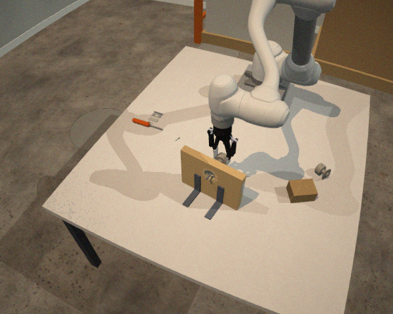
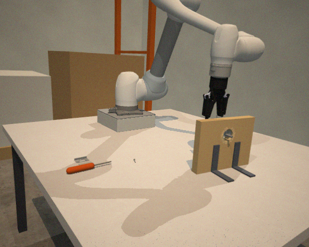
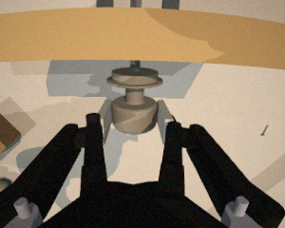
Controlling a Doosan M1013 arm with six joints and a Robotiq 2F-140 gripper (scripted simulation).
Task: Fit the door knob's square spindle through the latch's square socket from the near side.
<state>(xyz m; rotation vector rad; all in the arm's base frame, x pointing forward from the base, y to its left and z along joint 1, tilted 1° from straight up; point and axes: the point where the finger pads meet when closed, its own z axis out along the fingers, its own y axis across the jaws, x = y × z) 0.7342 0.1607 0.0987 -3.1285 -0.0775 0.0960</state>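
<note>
Now: hand 3 cm short of the door knob and 3 cm above it. The rest, counted from my hand: tiny screw (11 cm behind, 34 cm to the right, 18 cm below); wooden panel (9 cm ahead, 5 cm below); latch socket (9 cm ahead, 3 cm below).
</note>
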